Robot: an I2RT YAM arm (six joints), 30 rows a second.
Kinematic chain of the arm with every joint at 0, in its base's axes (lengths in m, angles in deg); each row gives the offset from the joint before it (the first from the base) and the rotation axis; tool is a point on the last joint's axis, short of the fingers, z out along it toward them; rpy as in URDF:
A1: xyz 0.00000 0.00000 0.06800 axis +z
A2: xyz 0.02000 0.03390 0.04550 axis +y
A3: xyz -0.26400 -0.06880 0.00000 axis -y
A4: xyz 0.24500 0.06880 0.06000 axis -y
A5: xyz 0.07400 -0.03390 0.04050 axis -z
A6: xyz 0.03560 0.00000 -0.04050 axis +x
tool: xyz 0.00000 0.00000 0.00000 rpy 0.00 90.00 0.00
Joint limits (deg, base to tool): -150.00..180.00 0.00..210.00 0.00..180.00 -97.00..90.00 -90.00..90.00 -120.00..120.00
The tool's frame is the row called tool.
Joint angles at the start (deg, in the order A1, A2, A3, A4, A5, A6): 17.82 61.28 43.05 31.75 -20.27 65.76
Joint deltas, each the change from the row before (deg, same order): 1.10 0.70 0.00 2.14 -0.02 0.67; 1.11 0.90 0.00 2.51 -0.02 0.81; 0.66 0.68 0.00 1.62 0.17 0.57; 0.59 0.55 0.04 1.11 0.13 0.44; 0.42 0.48 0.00 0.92 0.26 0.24
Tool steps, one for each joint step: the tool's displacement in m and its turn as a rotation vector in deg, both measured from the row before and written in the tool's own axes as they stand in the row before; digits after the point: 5 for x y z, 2 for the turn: 0.00328 0.00221 0.00339 -1.76 0.41 0.42; 0.00337 0.00178 0.00389 -1.91 0.37 0.53; 0.00204 0.00043 0.00266 -1.05 0.06 0.43; 0.00196 0.00026 0.00226 -0.74 0.17 0.40; 0.00141 -0.00026 0.00176 -0.48 -0.04 0.21
